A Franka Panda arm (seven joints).
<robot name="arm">
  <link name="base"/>
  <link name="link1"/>
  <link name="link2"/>
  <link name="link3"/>
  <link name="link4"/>
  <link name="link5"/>
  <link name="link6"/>
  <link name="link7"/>
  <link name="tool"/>
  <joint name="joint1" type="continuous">
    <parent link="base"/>
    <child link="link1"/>
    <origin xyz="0 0 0.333" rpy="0 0 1.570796"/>
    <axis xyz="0 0 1"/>
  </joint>
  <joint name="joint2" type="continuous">
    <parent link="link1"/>
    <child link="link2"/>
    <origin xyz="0 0 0" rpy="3.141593 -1.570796 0"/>
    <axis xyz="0 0 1"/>
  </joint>
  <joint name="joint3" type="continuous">
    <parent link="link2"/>
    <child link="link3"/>
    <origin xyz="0.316 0 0" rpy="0 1.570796 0"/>
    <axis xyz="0 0 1"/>
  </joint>
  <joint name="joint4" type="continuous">
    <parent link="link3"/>
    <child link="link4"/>
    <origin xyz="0 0.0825 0" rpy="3.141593 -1.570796 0"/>
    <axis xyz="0 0 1"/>
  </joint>
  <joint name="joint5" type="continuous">
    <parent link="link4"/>
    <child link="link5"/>
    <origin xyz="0.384 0.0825 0" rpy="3.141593 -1.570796 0"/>
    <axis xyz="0 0 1"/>
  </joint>
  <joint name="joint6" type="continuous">
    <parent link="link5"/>
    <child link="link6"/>
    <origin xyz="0 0 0" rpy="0 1.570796 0"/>
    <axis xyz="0 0 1"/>
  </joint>
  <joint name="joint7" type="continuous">
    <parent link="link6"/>
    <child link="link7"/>
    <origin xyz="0 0.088 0" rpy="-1.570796 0 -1.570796"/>
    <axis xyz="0 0 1"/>
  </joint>
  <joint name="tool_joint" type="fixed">
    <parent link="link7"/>
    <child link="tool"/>
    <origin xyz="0 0 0.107" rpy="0 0 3.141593"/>
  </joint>
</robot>
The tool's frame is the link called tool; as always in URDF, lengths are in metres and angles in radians. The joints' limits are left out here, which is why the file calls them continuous.
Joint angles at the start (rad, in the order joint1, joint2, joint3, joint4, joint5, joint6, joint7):
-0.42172 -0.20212 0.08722 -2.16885 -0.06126 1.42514 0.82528
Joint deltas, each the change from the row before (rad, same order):
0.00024 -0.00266 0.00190 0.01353 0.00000 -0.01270 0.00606
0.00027 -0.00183 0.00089 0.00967 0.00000 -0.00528 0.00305
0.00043 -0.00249 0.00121 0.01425 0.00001 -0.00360 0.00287
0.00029 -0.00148 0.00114 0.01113 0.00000 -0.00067 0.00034
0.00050 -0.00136 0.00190 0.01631 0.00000 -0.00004 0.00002
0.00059 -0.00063 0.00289 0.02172 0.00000 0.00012 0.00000
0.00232 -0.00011 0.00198 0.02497 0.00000 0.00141 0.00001
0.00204 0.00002 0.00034 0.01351 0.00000 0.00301 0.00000
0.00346 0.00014 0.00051 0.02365 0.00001 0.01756 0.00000
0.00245 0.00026 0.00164 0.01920 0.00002 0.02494 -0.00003
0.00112 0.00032 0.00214 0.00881 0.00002 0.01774 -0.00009
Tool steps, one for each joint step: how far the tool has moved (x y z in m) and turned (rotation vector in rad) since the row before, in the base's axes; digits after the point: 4 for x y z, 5 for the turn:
0.0010 0.0007 0.0064 -0.00509 -0.00240 -0.00378
0.0011 0.0002 0.0046 -0.00401 -0.00543 -0.00169
0.0021 0.0002 0.0068 -0.00622 -0.01196 -0.00087
0.0020 0.0001 0.0052 -0.00440 -0.01111 0.00127
0.0030 0.0003 0.0074 -0.00618 -0.01647 0.00266
0.0041 0.0005 0.0094 -0.00781 -0.02101 0.00386
0.0048 0.0007 0.0107 -0.00876 -0.02495 0.00487
0.0028 0.0003 0.0059 -0.00519 -0.01564 0.00290
0.0062 0.0002 0.0108 -0.01256 -0.03903 0.00586
0.0064 0.0003 0.0094 -0.01337 -0.04166 0.00650
0.0039 0.0006 0.0046 -0.00805 -0.02485 0.00492

